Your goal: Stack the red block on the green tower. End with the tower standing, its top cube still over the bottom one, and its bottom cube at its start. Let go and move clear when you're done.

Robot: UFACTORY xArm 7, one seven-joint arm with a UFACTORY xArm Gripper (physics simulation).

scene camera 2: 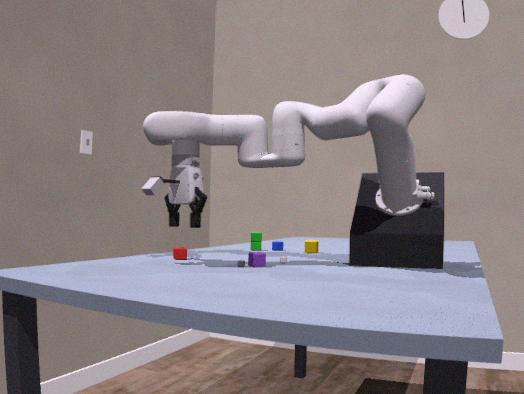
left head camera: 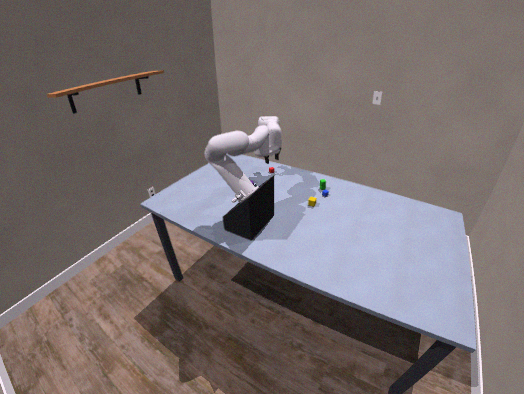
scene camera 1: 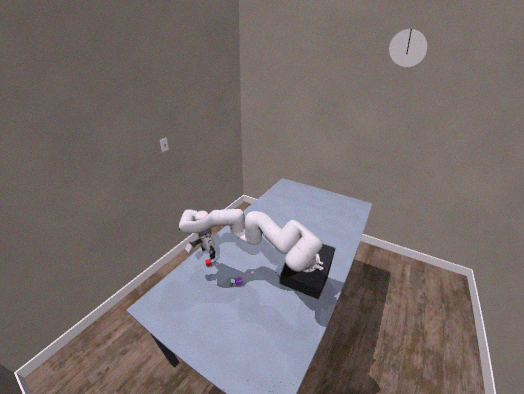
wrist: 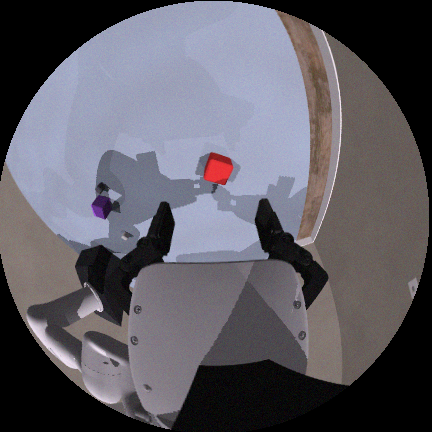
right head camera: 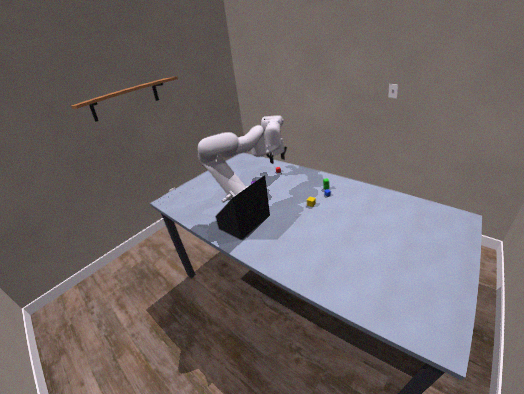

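Seen in the pictures: gripper, fingertip midpoint: [scene camera 2: 184, 227] [left head camera: 271, 161] [scene camera 1: 208, 254] [wrist: 213, 210] [right head camera: 277, 161]; arm's base, link origin: [scene camera 2: 399, 199] [left head camera: 249, 195] [wrist: 93, 296] [right head camera: 240, 195].
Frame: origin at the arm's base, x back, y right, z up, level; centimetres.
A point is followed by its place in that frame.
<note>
The red block [left head camera: 271, 170] {x -53.2, y -19.0, z -14.9 cm} [right head camera: 278, 170] {x -53.7, y -18.7, z -15.2 cm} [scene camera 1: 208, 263] {x -53.6, y -20.7, z -14.5 cm} [scene camera 2: 180, 253] {x -53.8, y -21.0, z -15.3 cm} [wrist: 218, 169] {x -55.0, y -20.2, z -13.9 cm} lies on the table, turned a little in the wrist view. The green tower [left head camera: 323, 184] {x -50.0, y 20.8, z -13.0 cm} [right head camera: 326, 184] {x -49.9, y 20.9, z -13.2 cm} [scene camera 2: 256, 241] {x -50.5, y 18.6, z -13.9 cm} stands upright, two cubes high, with the top cube over the bottom one; it does not show in the wrist view. My gripper [scene camera 2: 184, 220] {x -53.9, y -19.0, z -8.3 cm} [wrist: 213, 210] {x -53.9, y -19.0, z -8.3 cm} is open and empty, pointing down. It hangs above the table, close over the red block, which shows ahead of and between the fingertips in the wrist view.
A blue cube [left head camera: 325, 193] {x -43.6, y 24.8, z -14.8 cm} [right head camera: 328, 193] {x -44.0, y 25.4, z -15.0 cm} [scene camera 2: 277, 246] {x -44.4, y 22.6, z -15.6 cm} lies close beside the tower. A yellow cube [left head camera: 312, 201] {x -29.8, y 21.8, z -13.6 cm} [right head camera: 311, 201] {x -30.0, y 22.2, z -13.5 cm} [scene camera 2: 311, 246] {x -31.0, y 19.2, z -14.8 cm} is nearer the black base [left head camera: 250, 215] {x 10.8, y 8.1, z -2.1 cm}. A purple cube [scene camera 1: 238, 281] {x -30.1, y -22.2, z -13.8 cm} [scene camera 2: 257, 259] {x -30.1, y -22.8, z -15.2 cm} [wrist: 101, 207] {x -32.9, y -21.6, z -14.0 cm} lies between a dark small cube [scene camera 2: 241, 263] {x -33.1, y -25.2, z -16.1 cm} and a white small cube [scene camera 2: 283, 260] {x -27.9, y -11.8, z -16.3 cm}.
</note>
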